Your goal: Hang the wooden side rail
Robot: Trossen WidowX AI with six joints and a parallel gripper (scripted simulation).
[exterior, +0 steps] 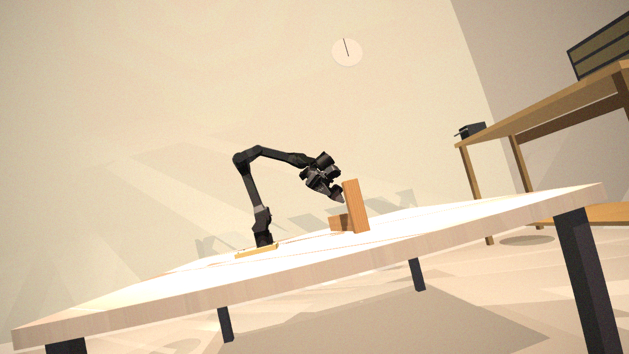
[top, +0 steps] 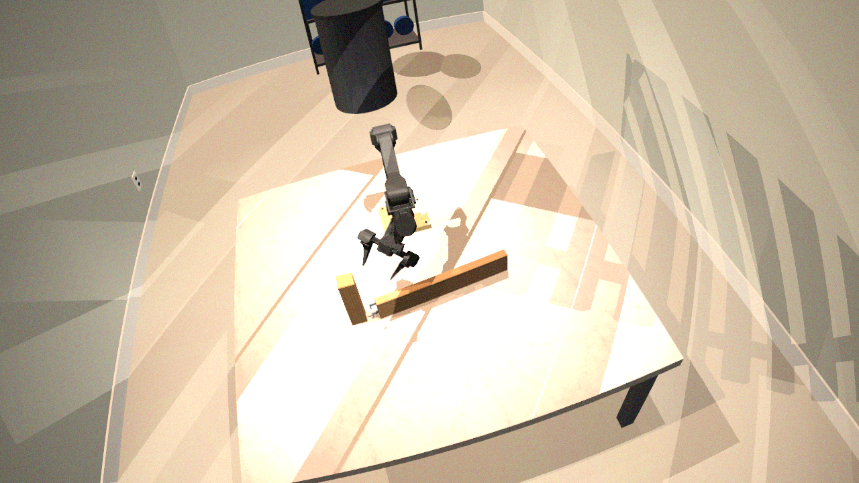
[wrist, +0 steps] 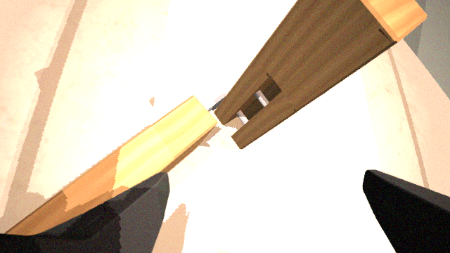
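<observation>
Now: the headboard post 30 mm ahead of my gripper tip, 90 mm to the right of it and 50 mm below it.
</observation>
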